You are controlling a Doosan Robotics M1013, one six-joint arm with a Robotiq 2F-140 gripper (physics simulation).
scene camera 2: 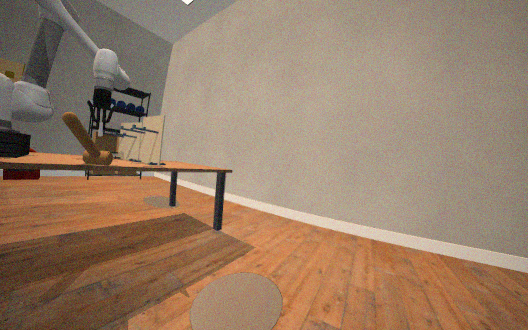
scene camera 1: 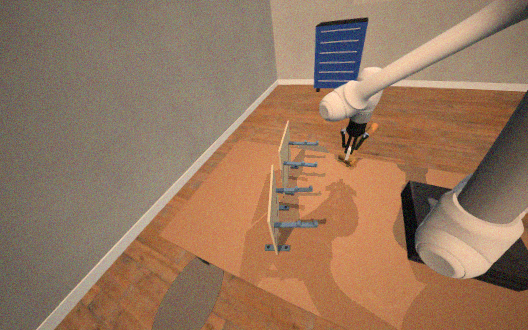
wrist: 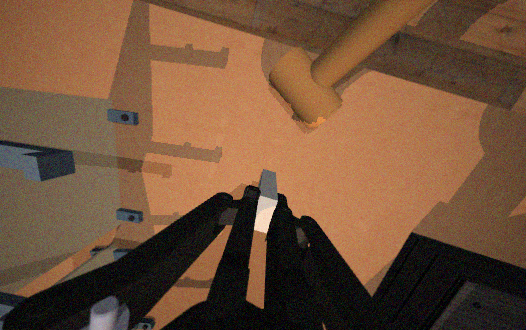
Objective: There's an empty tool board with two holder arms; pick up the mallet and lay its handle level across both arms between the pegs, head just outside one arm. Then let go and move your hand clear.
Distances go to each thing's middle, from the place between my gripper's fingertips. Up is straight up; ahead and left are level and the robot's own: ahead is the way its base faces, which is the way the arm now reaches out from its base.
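Orange mallet point(scene camera 2: 92, 155), from my hand: 210 mm to the right, 30 mm behind, 40 mm below.
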